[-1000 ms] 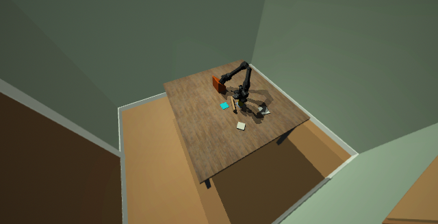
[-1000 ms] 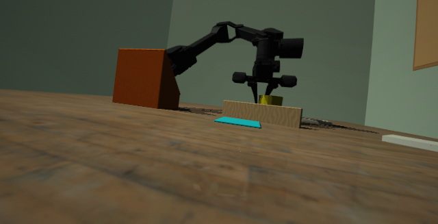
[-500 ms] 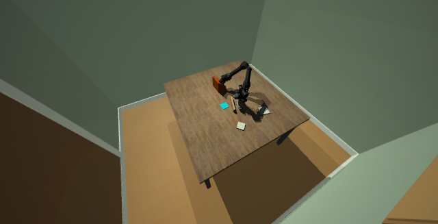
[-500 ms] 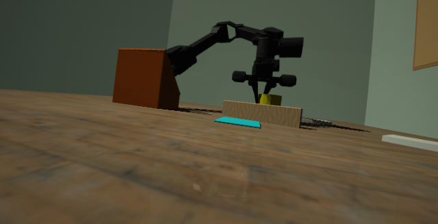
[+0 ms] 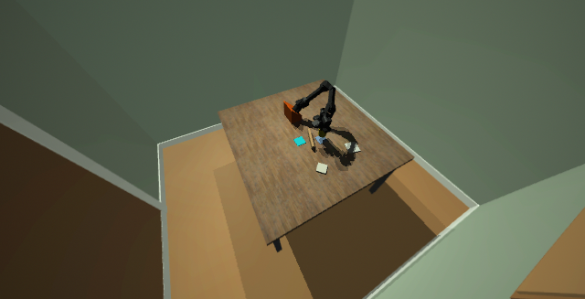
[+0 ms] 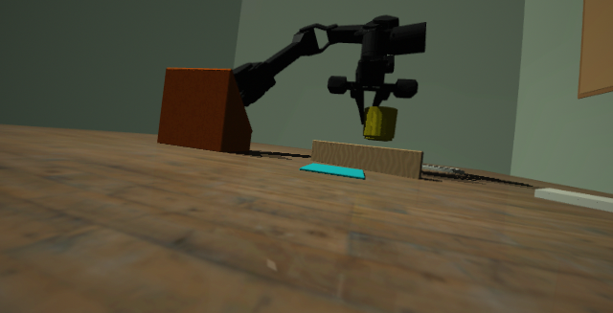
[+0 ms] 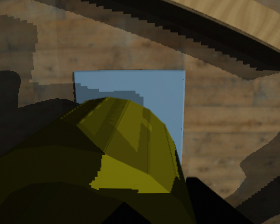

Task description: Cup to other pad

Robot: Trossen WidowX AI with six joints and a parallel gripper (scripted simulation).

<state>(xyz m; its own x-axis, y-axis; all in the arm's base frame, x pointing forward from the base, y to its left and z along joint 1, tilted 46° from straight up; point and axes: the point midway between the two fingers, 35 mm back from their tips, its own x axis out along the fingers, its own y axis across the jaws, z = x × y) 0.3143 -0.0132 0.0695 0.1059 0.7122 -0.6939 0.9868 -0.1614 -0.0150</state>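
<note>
Now: gripper tip 6 cm past the cyan pad, 17 cm to the left of it and 10 cm above it. From my gripper tip the other things lie so: wooden block 2 cm behind, 8 cm to the right, 8 cm below; then cup 2 cm ahead; then light blue pad 3 cm ahead, 10 cm below.
</note>
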